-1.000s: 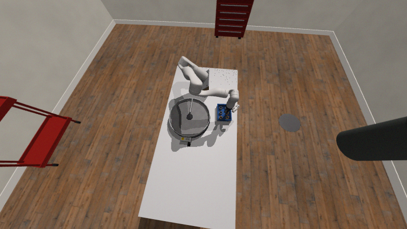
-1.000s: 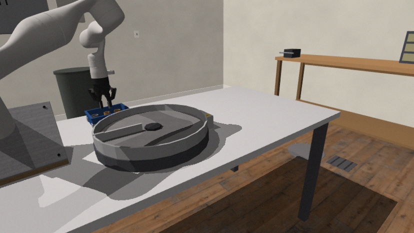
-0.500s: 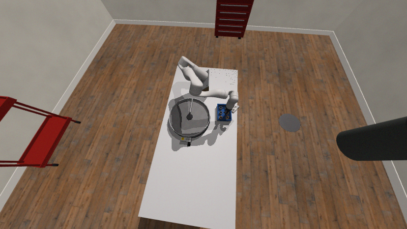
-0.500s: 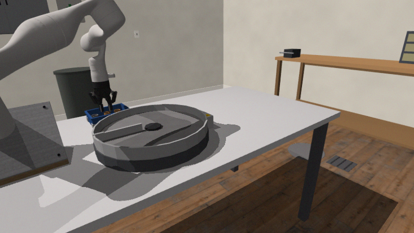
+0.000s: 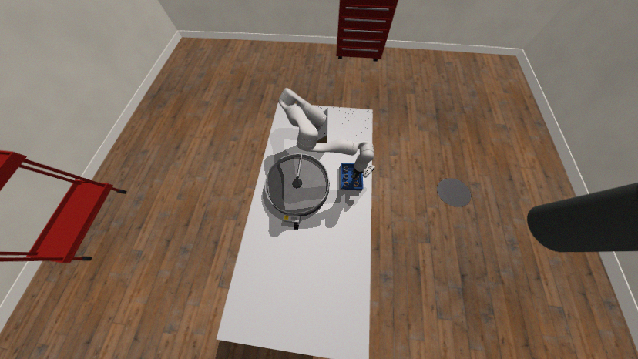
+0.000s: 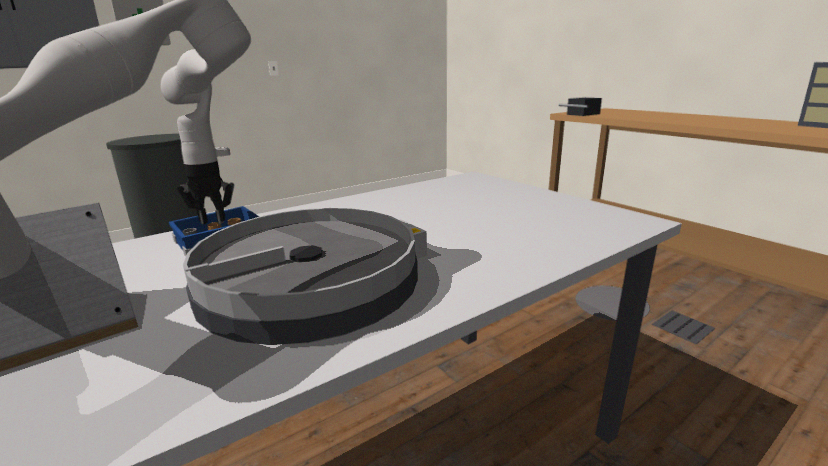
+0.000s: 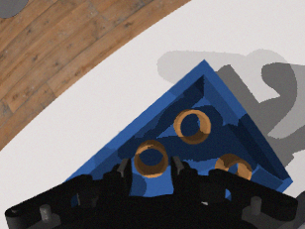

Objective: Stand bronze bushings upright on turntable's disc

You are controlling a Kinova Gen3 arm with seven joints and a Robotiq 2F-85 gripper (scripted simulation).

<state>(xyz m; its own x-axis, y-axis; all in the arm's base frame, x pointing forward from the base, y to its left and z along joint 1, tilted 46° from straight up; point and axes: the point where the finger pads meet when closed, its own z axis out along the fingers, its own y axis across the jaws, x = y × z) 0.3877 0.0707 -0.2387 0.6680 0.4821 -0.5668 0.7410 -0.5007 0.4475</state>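
The blue crate is 30 mm to the right of my hand and 30 mm below it. From my hand the other things lie so: grey turntable 40 mm ahead, 400 mm to the right.
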